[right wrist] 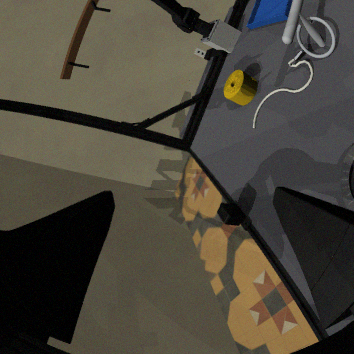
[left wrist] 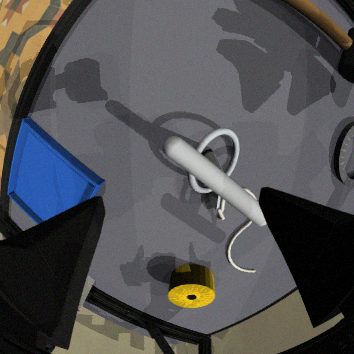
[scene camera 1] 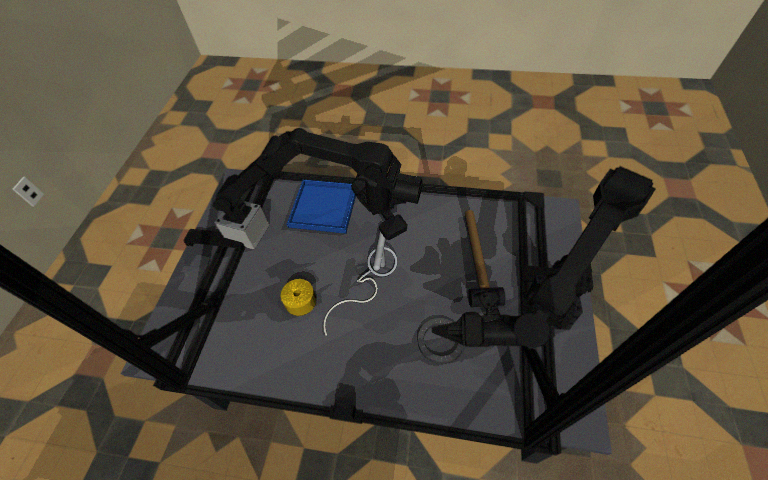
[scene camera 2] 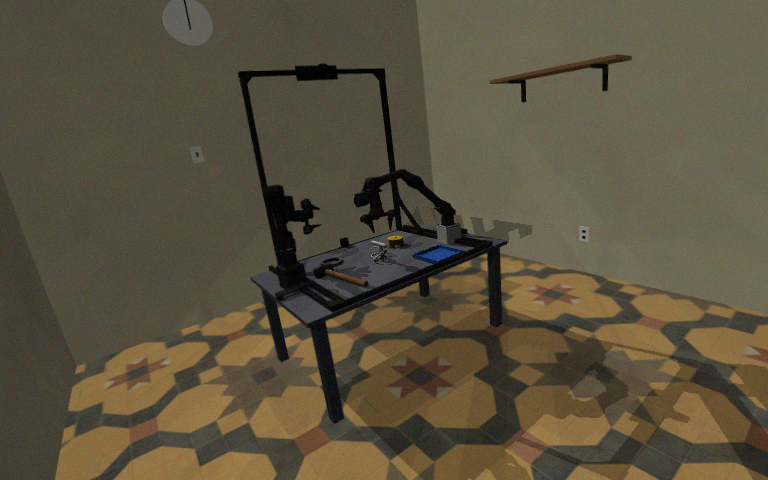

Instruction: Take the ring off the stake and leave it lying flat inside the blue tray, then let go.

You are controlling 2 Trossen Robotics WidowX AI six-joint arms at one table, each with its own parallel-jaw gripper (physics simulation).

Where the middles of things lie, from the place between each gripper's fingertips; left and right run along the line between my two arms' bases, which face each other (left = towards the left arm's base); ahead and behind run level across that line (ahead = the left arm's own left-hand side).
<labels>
The stake (left wrist: 204, 166) lies 250 mm ahead of my right hand, 220 mm to the left of it and 230 mm below it. Round my right hand: hammer (scene camera 1: 480, 267): 360 mm ahead, 60 mm to the right, 230 mm below; then blue tray (scene camera 1: 322, 206): 420 mm ahead, 480 mm to the left, 240 mm below; then yellow spool (scene camera 1: 298, 296): 80 mm ahead, 410 mm to the left, 230 mm below.
The stake lies 40 mm behind my left hand, 10 mm to the right of it and 140 mm below it. The rest, counted from my left hand: hammer: 70 mm ahead, 290 mm to the right, 140 mm below; then blue tray: 130 mm ahead, 250 mm to the left, 160 mm below; then yellow spool: 210 mm behind, 180 mm to the left, 140 mm below.
</labels>
